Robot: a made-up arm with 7 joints.
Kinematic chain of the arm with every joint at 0, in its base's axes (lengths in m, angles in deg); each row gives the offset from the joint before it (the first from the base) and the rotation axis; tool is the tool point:
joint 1: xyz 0 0 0.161 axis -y
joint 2: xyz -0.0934 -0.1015 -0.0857 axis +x
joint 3: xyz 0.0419 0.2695 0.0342 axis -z
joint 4: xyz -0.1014 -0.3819 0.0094 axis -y
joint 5: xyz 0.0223 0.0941 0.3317 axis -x
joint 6: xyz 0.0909 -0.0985 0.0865 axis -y
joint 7: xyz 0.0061 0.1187 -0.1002 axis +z
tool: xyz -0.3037 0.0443 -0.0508
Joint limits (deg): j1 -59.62..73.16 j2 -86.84..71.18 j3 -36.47..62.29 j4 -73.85..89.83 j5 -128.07..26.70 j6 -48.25..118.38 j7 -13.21..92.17
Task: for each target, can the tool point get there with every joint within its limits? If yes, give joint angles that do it. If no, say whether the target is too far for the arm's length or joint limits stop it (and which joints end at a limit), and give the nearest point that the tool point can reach.
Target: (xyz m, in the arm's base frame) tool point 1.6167 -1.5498 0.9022
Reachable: no: too far | nearest point 0.4761 -0.5581 0.3793 | short by 1.599 m
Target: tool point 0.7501 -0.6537 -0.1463
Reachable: no: joint limits stop it (at a limit: joint 2, joint 3, joint 5, joint 6, joint 7) | nearest point 0.5237 -0.4986 -0.0536 | short by 0.290 m
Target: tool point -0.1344 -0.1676 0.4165
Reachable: yes | joints -10.59 -67.13 40.53 -44.76 12.08 88.77 60.50
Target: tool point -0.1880 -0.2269 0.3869
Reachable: yes | joints 10.56 50.67 -13.88 1.47 -115.46 35.31 42.73
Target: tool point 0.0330 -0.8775 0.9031
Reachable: no: joint limits stop it (at a limit: joint 1, joint 2, joint 3, joint 5, joint 6, joint 7) | nearest point -0.0003 -0.6708 0.8154 | short by 0.227 m
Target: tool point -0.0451 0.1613 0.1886
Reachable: yes | joints 56.37 -61.12 53.40 -4.70 -98.17 102.12 26.31
